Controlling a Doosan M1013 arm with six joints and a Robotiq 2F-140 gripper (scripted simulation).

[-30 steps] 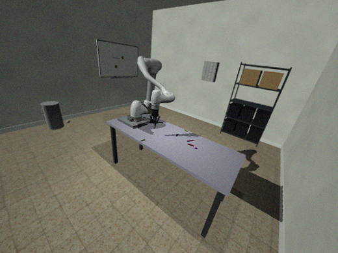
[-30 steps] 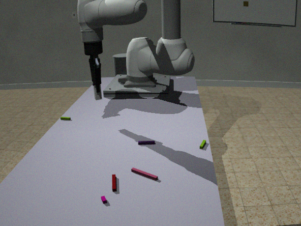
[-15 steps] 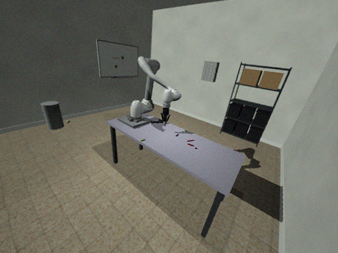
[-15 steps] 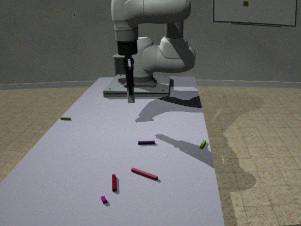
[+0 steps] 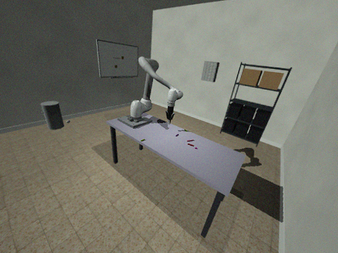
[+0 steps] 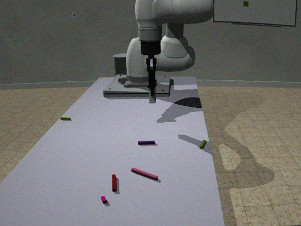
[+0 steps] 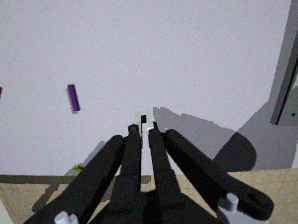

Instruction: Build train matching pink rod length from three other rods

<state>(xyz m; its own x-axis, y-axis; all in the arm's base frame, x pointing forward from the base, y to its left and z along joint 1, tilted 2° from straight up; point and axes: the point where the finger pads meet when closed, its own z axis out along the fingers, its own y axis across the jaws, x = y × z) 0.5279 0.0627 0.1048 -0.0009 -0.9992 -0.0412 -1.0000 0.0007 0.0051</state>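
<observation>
Right now the magenta rod is 460 mm ahead of my hand, 140 mm to the right of it and 130 mm below it. Also, from my hand: blue rod: 30 mm below; purple rod: 160 mm ahead, 30 mm to the right, 130 mm below; pink rod: 350 mm ahead, 40 mm to the right, 130 mm below.
</observation>
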